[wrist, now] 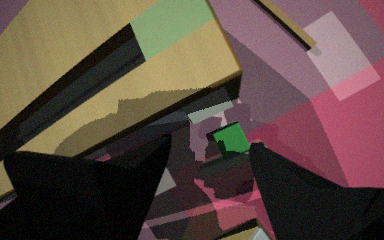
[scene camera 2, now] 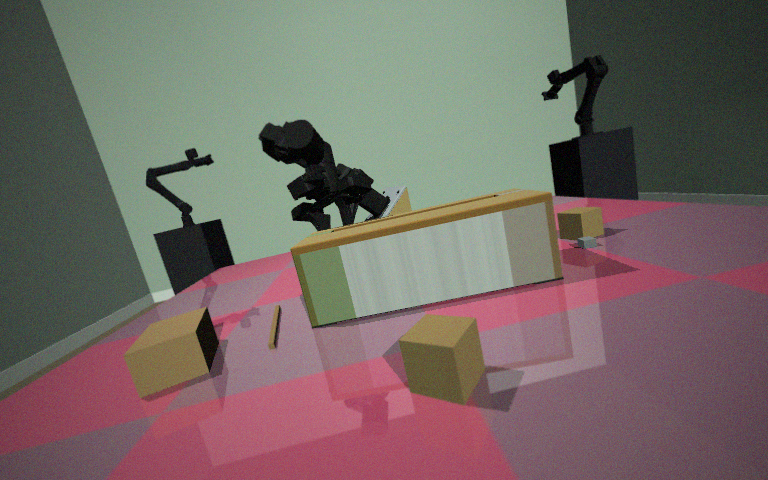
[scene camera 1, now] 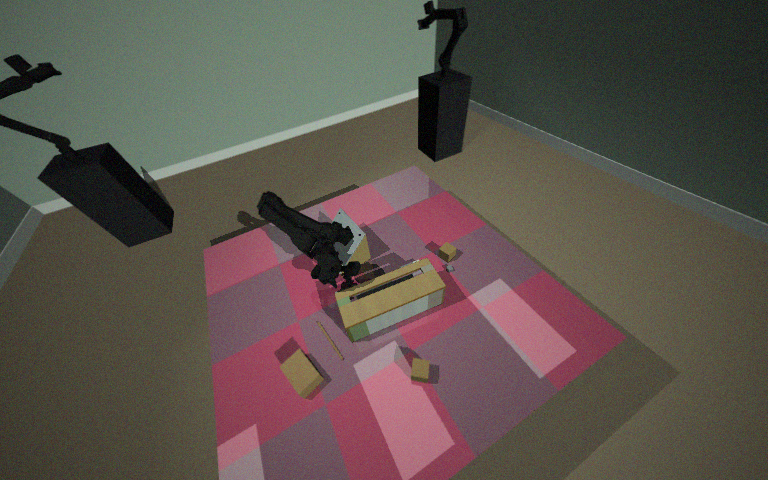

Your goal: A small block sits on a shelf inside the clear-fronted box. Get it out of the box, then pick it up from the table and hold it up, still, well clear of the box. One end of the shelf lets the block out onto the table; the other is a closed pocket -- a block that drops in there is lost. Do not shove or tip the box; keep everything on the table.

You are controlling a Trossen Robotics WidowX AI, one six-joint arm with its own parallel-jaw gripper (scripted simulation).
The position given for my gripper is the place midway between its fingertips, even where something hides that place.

In view: my gripper (scene camera 2: 338, 239), a green block (wrist: 231, 140) and a box (scene camera 2: 505, 239).
The box also shows in the wrist view (wrist: 86, 86) and in scene camera 1 (scene camera 1: 383, 301). My gripper is seen too in the wrist view (wrist: 210, 144) and in scene camera 1 (scene camera 1: 343, 287). Scene camera 2 misses the green block, which is hidden by the box. Scene camera 1 does not show the green block, which is hidden by the box.
